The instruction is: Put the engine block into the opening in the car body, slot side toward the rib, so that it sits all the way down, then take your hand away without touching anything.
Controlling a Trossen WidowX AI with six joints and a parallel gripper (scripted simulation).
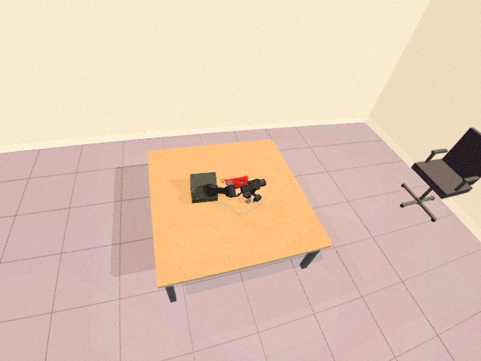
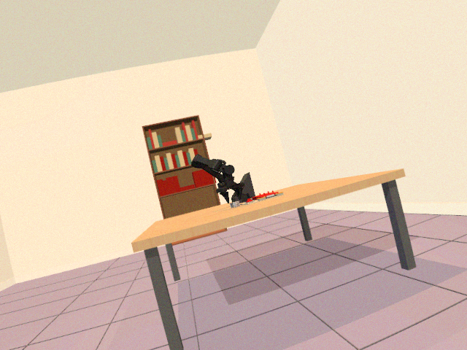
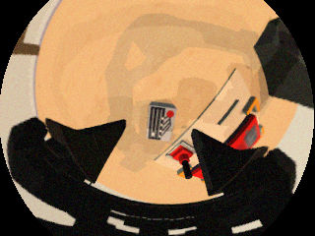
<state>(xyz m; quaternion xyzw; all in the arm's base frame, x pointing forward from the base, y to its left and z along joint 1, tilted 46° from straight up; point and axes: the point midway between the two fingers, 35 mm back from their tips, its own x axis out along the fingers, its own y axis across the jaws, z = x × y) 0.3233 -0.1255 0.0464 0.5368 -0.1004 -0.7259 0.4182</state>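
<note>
The grey engine block lies 2 cm below my gripper tip. The rest, counted from my gripper tip: pale flat plate: 3 cm behind, 18 cm to the left, 2 cm below.
</note>
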